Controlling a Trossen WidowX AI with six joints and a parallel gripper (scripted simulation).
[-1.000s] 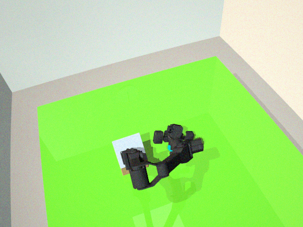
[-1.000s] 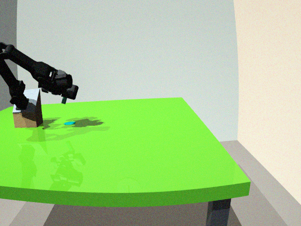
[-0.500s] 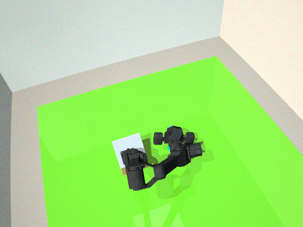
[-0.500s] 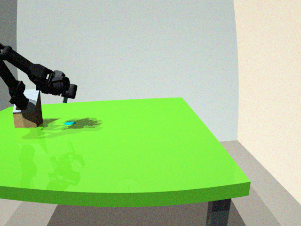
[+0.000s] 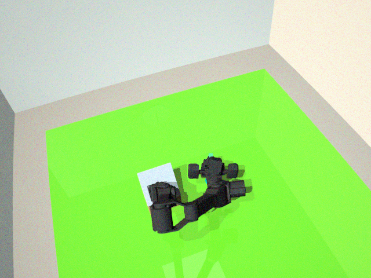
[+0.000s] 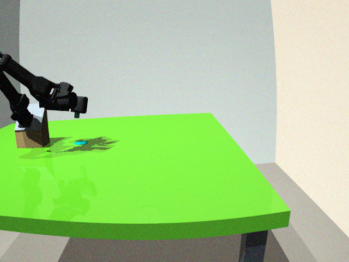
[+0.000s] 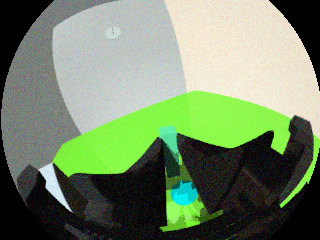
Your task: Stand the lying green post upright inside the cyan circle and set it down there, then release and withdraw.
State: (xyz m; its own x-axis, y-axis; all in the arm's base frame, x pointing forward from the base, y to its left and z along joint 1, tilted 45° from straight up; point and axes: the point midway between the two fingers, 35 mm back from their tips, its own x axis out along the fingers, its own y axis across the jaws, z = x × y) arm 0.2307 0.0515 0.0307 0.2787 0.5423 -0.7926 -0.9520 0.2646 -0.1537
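Right now my gripper tip is 10 mm to the left of the cyan circle and 160 mm above it. Also, from my gripper tip: green post: 20 mm below.
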